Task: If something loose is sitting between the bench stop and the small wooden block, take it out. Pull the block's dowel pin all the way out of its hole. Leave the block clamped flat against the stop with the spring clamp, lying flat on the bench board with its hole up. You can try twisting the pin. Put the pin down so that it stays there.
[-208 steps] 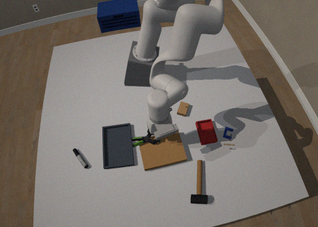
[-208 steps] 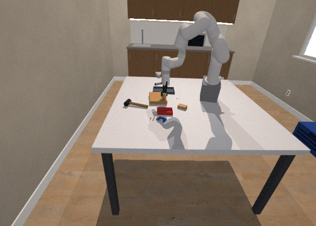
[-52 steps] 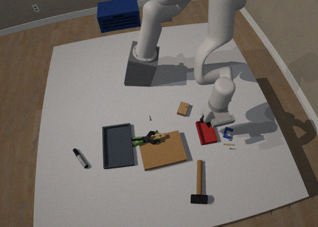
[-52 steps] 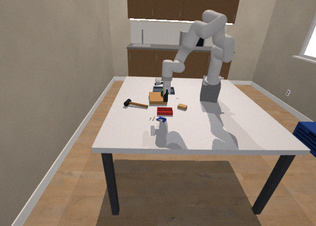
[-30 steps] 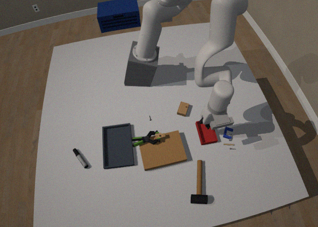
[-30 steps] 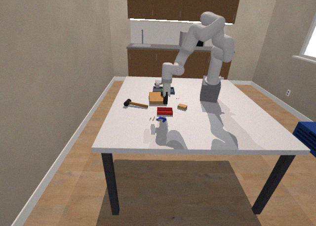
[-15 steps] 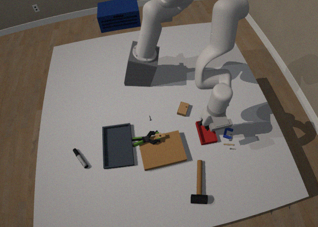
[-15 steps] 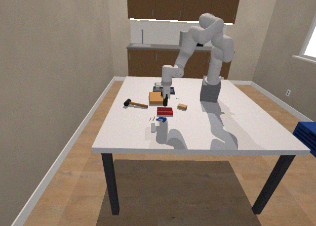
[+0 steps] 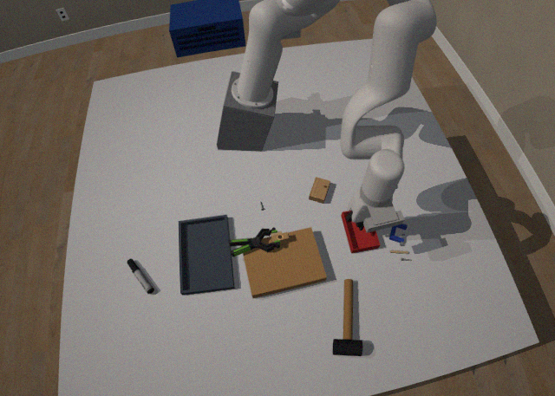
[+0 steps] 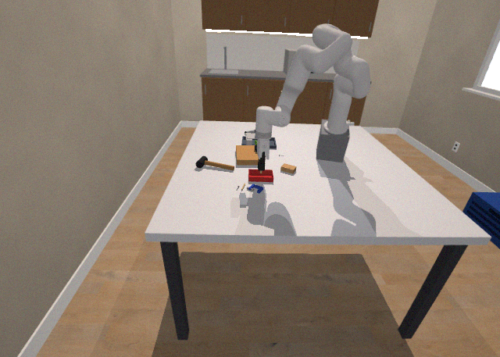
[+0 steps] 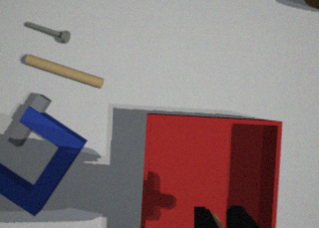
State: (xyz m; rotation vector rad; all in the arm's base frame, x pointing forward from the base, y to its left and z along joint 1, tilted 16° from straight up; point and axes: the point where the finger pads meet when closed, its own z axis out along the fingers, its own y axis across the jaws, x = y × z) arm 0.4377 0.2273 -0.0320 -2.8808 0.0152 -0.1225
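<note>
My gripper is now 6 cm above the red box. From my hand the other things lie so: spare wooden dowel (9 cm ahead, 9 cm to the left, 6 cm below); then small wooden block (2 cm behind, 23 cm to the right, 2 cm below); then dowel pin (2 cm below).
</note>
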